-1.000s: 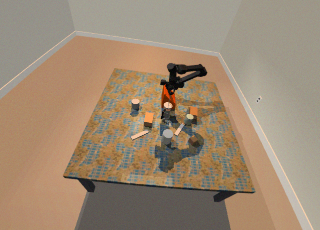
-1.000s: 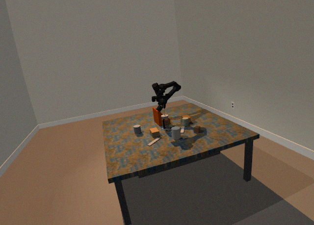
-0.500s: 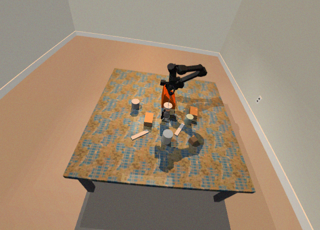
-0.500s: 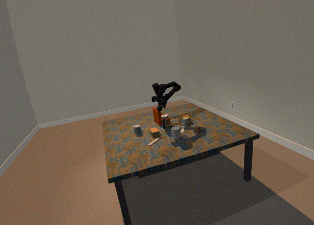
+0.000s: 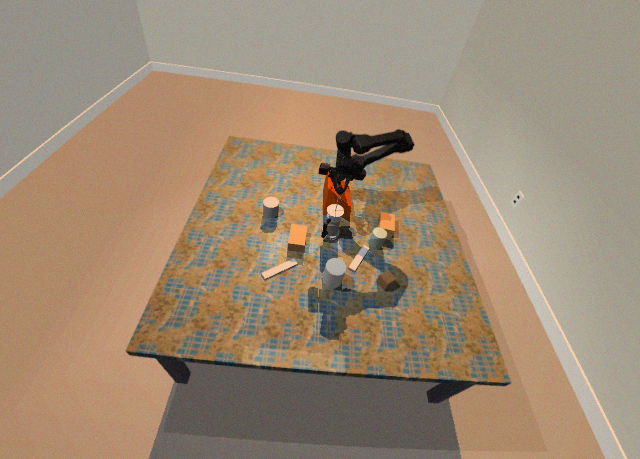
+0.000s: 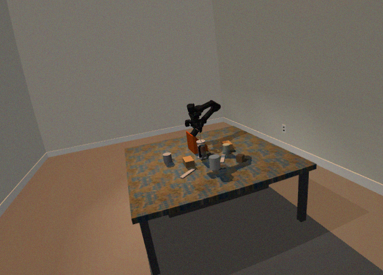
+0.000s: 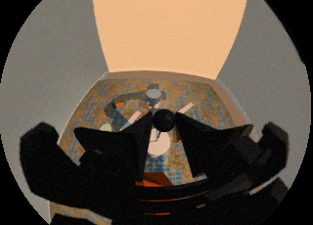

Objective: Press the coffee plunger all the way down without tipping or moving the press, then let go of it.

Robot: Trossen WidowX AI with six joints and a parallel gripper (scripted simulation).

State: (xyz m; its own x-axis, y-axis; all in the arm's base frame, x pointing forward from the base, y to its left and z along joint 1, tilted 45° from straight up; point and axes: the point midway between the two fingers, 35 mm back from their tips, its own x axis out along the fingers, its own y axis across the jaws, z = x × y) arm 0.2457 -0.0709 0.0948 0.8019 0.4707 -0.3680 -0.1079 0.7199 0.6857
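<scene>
Now: gripper tip 1 cm to the left of the coffee press and 13 cm above it.
</scene>
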